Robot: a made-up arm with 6 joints.
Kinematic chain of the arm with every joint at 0, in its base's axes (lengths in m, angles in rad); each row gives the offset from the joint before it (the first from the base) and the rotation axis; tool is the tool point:
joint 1: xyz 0 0 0.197 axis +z
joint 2: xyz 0 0.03 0 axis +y
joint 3: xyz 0 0 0.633 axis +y
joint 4: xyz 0 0 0.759 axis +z
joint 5: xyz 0 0 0 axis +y
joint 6: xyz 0 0 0.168 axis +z
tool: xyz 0 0 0
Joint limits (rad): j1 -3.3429..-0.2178 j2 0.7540..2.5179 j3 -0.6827..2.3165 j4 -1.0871..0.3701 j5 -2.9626..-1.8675 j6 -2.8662..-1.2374
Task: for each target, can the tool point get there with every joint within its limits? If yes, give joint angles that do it. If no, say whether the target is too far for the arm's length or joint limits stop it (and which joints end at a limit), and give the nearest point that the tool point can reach.
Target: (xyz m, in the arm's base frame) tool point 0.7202 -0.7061 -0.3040
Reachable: yes | joints -0.7954 1.5475 1.1317 0.0936 -2.4547 -1.7988
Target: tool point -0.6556 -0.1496 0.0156
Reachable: yes | joints -3.0187 0.8977 2.0172 -0.7596 -2.8062 -1.5467
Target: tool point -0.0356 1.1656 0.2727
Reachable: no: joint limits stop it (at a limit: joint 2, joint 3, joint 4, joint 5) | nearest point -0.0117 0.3845 -0.3046 | short by 0.972 m
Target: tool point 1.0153 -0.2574 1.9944
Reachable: no: too far | nearest point 0.7153 -0.1813 1.3199 | short by 0.742 m
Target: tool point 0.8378 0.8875 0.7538
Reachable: no: joint limits stop it (at a limit: joint 1, joint 3, joint 4) | nearest point 0.9302 -0.0363 1.0115 | short by 0.963 m
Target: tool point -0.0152 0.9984 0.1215
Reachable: no: joint limits stop it (at a limit: joint 2, joint 3, joint 4, joint 5) | nearest point -0.0059 0.3847 -0.3046 | short by 0.747 m
